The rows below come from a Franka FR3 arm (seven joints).
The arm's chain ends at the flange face. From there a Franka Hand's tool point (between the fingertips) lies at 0.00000 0.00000 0.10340 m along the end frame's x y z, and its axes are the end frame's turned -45 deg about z.
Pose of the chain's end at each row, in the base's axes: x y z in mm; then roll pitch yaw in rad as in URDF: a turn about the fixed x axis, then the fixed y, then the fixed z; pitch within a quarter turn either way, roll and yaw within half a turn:
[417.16, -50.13, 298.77, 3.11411, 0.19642, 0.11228]
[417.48, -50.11, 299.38, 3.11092, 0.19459, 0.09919]
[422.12, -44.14, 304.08, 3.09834, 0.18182, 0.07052]
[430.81, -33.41, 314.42, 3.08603, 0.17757, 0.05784]
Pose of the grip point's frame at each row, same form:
[397.43, -55.21, 197.40, -3.02086, 0.15771, 0.90994]
[397.91, -55.24, 197.98, -3.02440, 0.15867, 0.89691]
[403.80, -49.92, 202.48, -3.04240, 0.15859, 0.86775]
[412.94, -40.20, 212.80, -3.05405, 0.16429, 0.85540]

